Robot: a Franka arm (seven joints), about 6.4 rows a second.
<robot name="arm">
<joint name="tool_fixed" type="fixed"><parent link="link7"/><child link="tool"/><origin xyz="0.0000 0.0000 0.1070" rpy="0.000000 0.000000 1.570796"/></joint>
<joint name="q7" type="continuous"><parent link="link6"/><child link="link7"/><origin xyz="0.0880 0.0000 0.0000" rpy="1.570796 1.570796 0.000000"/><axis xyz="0 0 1"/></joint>
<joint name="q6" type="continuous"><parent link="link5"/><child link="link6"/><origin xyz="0.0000 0.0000 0.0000" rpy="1.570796 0.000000 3.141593"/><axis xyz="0 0 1"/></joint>
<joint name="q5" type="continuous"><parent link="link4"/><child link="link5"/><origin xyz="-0.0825 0.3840 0.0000" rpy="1.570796 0.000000 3.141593"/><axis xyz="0 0 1"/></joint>
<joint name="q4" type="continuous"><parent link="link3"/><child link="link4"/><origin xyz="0.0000 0.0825 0.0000" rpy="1.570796 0.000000 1.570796"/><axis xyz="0 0 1"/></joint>
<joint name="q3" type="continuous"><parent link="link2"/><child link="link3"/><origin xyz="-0.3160 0.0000 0.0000" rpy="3.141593 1.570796 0.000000"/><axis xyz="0 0 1"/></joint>
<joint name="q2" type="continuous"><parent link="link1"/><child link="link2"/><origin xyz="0.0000 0.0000 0.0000" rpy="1.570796 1.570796 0.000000"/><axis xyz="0 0 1"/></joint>
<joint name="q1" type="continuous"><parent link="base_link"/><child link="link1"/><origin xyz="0.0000 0.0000 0.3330" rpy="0.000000 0.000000 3.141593"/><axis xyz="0 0 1"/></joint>
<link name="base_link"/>
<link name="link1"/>
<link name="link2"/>
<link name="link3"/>
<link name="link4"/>
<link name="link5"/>
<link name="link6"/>
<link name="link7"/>
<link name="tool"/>
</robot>
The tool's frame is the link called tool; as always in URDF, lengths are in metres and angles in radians. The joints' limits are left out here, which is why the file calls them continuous.
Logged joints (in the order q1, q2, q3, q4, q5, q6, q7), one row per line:
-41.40 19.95 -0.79 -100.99 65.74 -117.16 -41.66
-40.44 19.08 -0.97 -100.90 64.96 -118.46 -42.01
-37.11 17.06 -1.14 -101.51 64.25 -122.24 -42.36
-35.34 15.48 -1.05 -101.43 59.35 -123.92 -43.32
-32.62 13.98 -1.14 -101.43 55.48 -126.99 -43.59
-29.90 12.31 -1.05 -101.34 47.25 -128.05 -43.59
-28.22 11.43 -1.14 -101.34 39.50 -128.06 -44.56
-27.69 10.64 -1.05 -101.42 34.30 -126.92 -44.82
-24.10 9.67 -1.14 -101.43 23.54 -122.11 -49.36
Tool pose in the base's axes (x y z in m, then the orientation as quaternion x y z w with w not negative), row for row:
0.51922 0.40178 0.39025 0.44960 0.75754 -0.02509 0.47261
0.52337 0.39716 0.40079 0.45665 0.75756 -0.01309 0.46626
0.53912 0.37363 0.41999 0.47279 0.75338 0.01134 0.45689
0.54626 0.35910 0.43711 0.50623 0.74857 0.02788 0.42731
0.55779 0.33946 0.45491 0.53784 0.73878 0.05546 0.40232
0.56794 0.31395 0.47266 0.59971 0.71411 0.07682 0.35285
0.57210 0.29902 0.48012 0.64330 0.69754 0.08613 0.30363
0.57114 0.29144 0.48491 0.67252 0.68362 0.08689 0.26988
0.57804 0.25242 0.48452 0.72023 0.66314 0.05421 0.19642
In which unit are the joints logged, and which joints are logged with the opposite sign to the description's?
The joints are logged in degrees. Opposite sign: q1, q3, q5, q6.
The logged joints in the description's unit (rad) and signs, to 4 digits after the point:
0.7226 0.3482 0.0138 -1.7626 -1.1474 2.0448 -0.7271
0.7058 0.3330 0.0169 -1.7610 -1.1338 2.0675 -0.7332
0.6477 0.2978 0.0199 -1.7717 -1.1214 2.1335 -0.7393
0.6168 0.2702 0.0183 -1.7703 -1.0359 2.1628 -0.7561
0.5693 0.2440 0.0199 -1.7703 -0.9683 2.2164 -0.7608
0.5219 0.2149 0.0183 -1.7687 -0.8247 2.2349 -0.7608
0.4925 0.1995 0.0199 -1.7687 -0.6894 2.2351 -0.7777
0.4833 0.1857 0.0183 -1.7701 -0.5986 2.2152 -0.7823
0.4206 0.1688 0.0199 -1.7703 -0.4109 2.1312 -0.8615

